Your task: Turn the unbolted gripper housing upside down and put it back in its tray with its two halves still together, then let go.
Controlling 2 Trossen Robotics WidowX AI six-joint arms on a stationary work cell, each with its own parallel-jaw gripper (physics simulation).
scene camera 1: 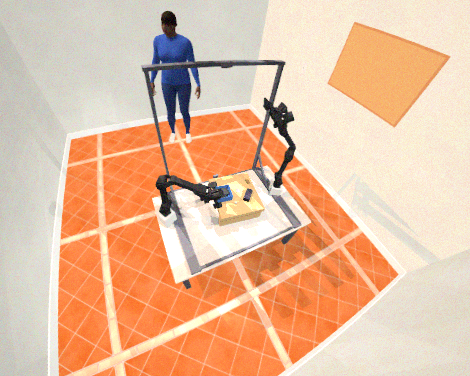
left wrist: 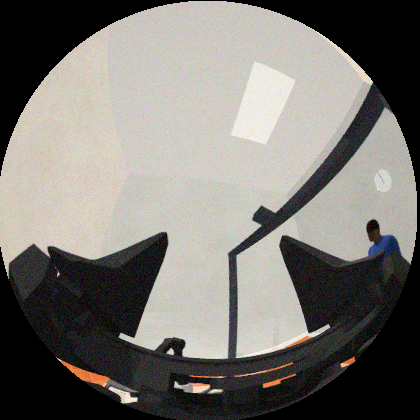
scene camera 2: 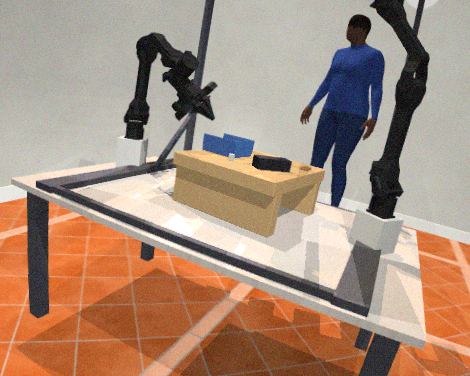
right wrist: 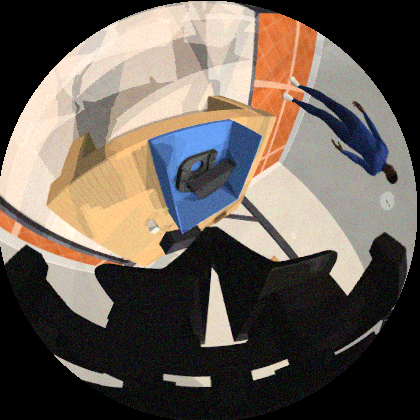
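Pixels of known places: left gripper, fingertip midpoint: [scene camera 1: 267,100] [left wrist: 226,240]; right gripper, fingertip midpoint: [scene camera 2: 213,119] [right wrist: 210,231]; left arm's base at its link origin: [scene camera 1: 276,185] [scene camera 2: 380,214]; right arm's base at its link origin: [scene camera 1: 165,212] [scene camera 2: 133,138].
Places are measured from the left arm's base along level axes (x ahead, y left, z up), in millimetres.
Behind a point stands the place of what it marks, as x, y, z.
Observation:
The dark gripper housing [right wrist: 203,172] @[465, 259, 71] lies inside the blue tray [right wrist: 176,156] @[486, 311, 64] [scene camera 1: 228,194] [scene camera 2: 229,145] @[404, 304, 94], which sits at the back edge of a wooden stand [scene camera 1: 241,213] @[297, 401, 54] [scene camera 2: 226,186] @[268, 372, -3] [right wrist: 106,187] @[445, 392, 56]. In the scene views the housing is hidden by the tray wall and the arm. My right gripper [right wrist: 210,231] @[480, 335, 164] [scene camera 1: 219,197] @[480, 335, 164] [scene camera 2: 207,110] is shut on nothing and hangs above and just beside the tray. My left gripper [left wrist: 226,240] @[282, 56, 784] [scene camera 1: 280,110] is open and empty, raised high by the frame post, far from the tray.
A black block [scene camera 1: 248,194] @[263, 237, 91] [scene camera 2: 271,163] @[244, 245, 78] and a small white piece [scene camera 2: 231,157] @[347, 324, 67] [right wrist: 151,225] @[360, 324, 69] lie on the stand. A metal frame [scene camera 1: 211,64] @[630, 34, 926] spans the white table [scene camera 1: 211,242] @[486, 607, -107] [scene camera 2: 196,231] @[195, 486, -107]. A person in blue [scene camera 1: 174,71] [scene camera 2: 349,112] stands behind.

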